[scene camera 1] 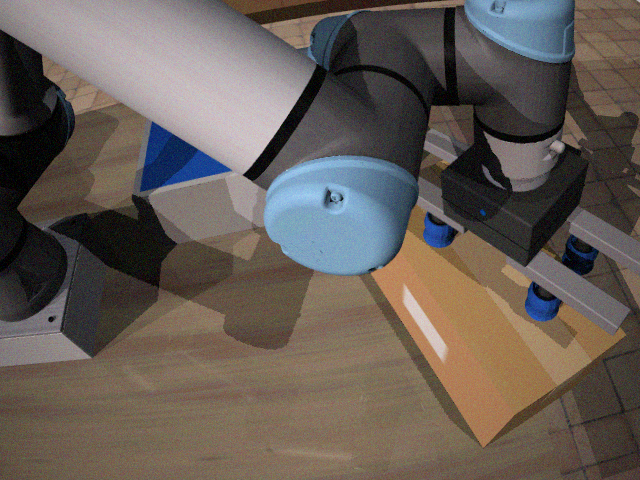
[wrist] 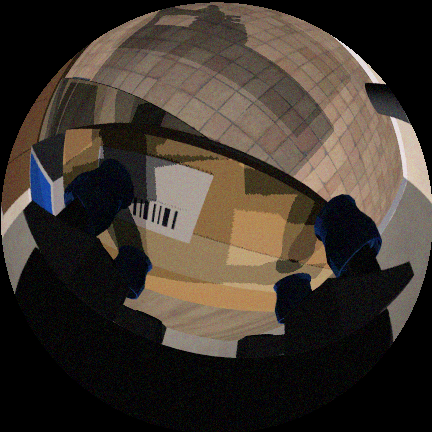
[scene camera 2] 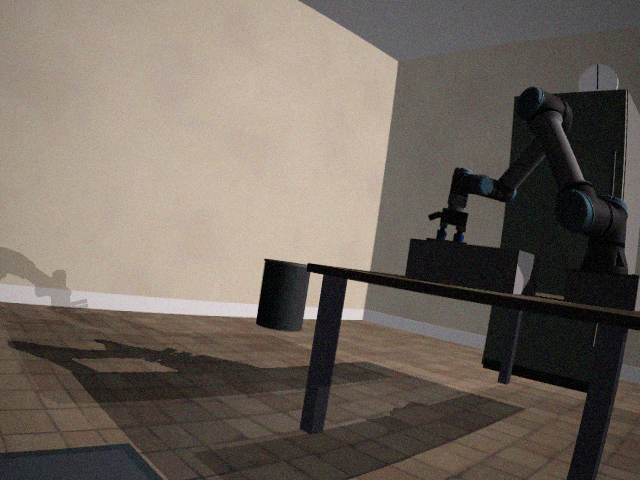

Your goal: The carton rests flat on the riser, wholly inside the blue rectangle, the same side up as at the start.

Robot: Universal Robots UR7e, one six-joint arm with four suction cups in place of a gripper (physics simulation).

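Places are measured from the arm's base along level axes (x ahead, y left, z up), in metres.
Pixels of known places: end effector, tool point: [wrist: 217, 248]; arm's base, origin of the base link: [scene camera 1: 26, 278] [scene camera 2: 603, 274].
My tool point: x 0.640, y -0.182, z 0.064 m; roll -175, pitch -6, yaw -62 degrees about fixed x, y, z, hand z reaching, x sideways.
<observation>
For each thing: its top centre in the pictures, then the offset to it from my tool point. Level surfaces: height alone.
- orange-brown carton, middle of its top: [wrist: 201, 261] [scene camera 1: 487, 260] [scene camera 2: 454, 243] dx -0.026, dy -0.003, dz -0.009 m
- barcode label, middle of its top: [wrist: 138, 193] dx +0.001, dy +0.059, dz -0.009 m
- riser, middle of its top: [scene camera 1: 245, 129] [wrist: 42, 223] [scene camera 2: 476, 247] dx -0.261, dy +0.346, dz -0.037 m
- wooden table, its level: dz -0.157 m
An orange-brown carton [scene camera 1: 465, 310] [wrist: 210, 260] lies flat on the table, with a barcode label [wrist: 180, 205] on its top and a white strip on its long side. The riser [scene camera 1: 211, 209] [scene camera 2: 460, 266] [wrist: 57, 195] is a light-grey block with a blue rectangle [scene camera 1: 178, 162] [wrist: 40, 182] on top. The carton stands apart from it. My gripper [scene camera 1: 509, 266] [scene camera 2: 450, 236] [wrist: 220, 250] has its blue cups down at the carton's top, seemingly touching and holding it. The arm hides one cup and part of the riser in scene camera 1; the riser hides most of the carton in scene camera 2.
The wooden table [scene camera 1: 206, 408] [scene camera 2: 392, 279] bears the arm's base at the left in scene camera 1. The carton is near the table's edge. A dark bin [scene camera 2: 283, 297] [wrist: 387, 100] is beyond the table, and a tall dark cabinet [scene camera 2: 594, 134] stands behind the arm.
</observation>
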